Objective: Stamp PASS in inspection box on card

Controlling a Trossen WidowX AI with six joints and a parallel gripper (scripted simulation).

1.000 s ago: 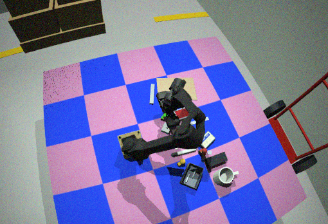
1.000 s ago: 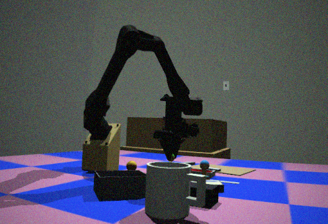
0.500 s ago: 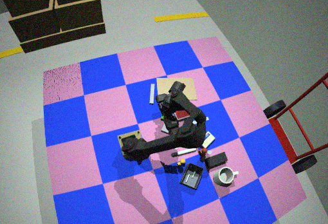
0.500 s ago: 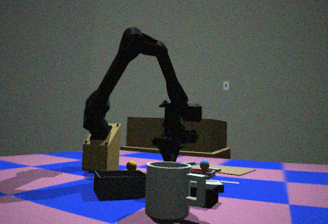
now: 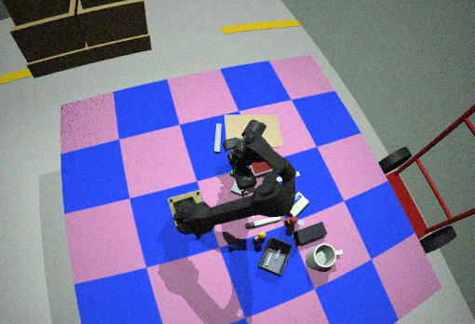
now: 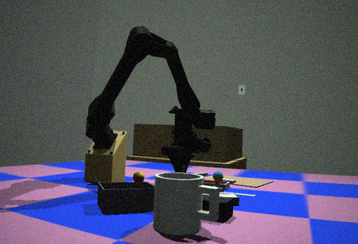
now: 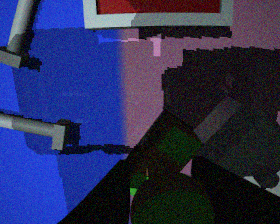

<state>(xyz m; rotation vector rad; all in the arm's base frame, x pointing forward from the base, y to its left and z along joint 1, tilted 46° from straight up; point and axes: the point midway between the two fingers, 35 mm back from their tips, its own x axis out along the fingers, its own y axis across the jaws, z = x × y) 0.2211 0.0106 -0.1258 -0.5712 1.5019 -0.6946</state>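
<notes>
My gripper tip is right at the green-knobbed PASS stamp. Round my gripper tip: grey block 170 mm to the left, 20 mm below, 10 mm behind; white card 130 mm to the right, 30 mm ahead, 20 mm below; ink pad 110 mm ahead, 20 mm below, 10 mm to the right.
</notes>
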